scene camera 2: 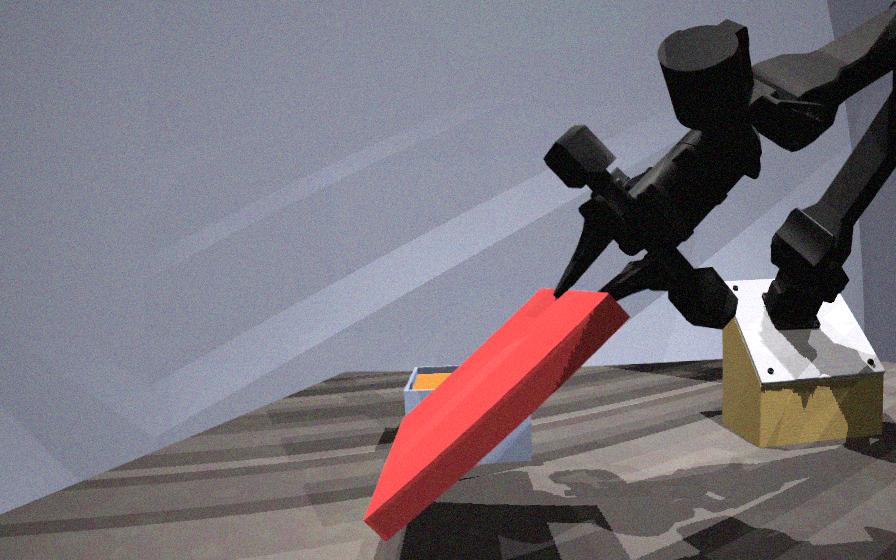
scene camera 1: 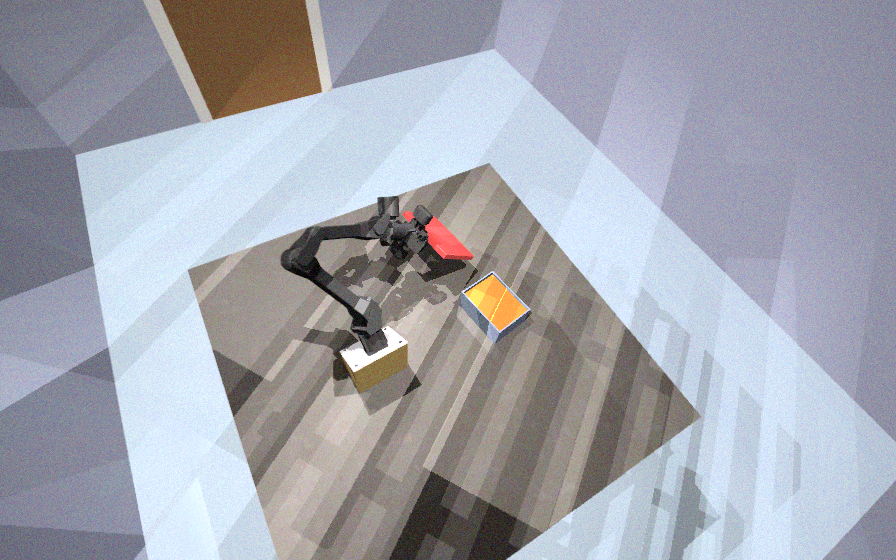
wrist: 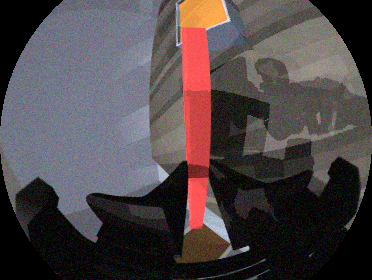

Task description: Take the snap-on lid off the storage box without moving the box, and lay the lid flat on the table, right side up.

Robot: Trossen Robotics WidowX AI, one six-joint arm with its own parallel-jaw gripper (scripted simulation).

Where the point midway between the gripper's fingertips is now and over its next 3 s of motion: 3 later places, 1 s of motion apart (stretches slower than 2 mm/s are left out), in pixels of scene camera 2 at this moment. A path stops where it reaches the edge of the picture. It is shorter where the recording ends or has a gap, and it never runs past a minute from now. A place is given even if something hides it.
My gripper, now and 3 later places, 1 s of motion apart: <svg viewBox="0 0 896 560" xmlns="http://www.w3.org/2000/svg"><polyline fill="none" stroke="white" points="565,307 566,338 567,370 564,395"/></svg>
